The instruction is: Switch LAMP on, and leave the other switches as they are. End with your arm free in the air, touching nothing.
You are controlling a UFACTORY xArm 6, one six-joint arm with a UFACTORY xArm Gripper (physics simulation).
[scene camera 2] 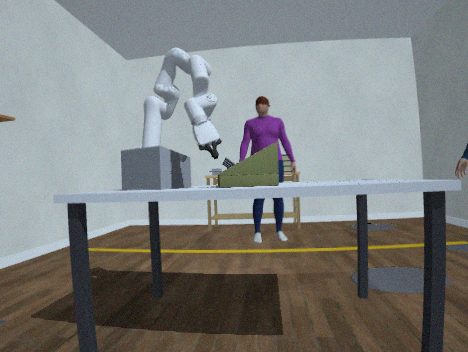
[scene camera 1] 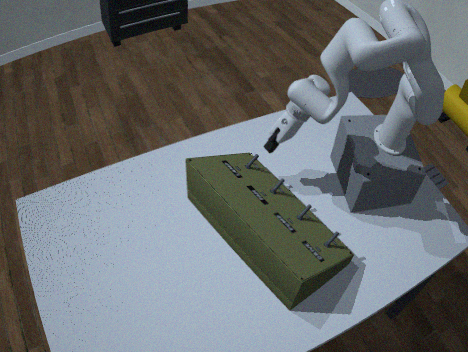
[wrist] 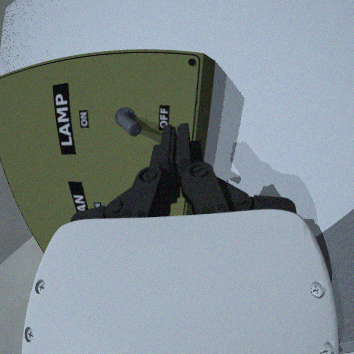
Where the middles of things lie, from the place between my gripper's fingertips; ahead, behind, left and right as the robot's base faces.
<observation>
Now: the olive sloped switch box (scene camera 1: pixel 289 253) 190 mm to the left of my hand, 130 mm ahead of it and 50 mm below it.
</observation>
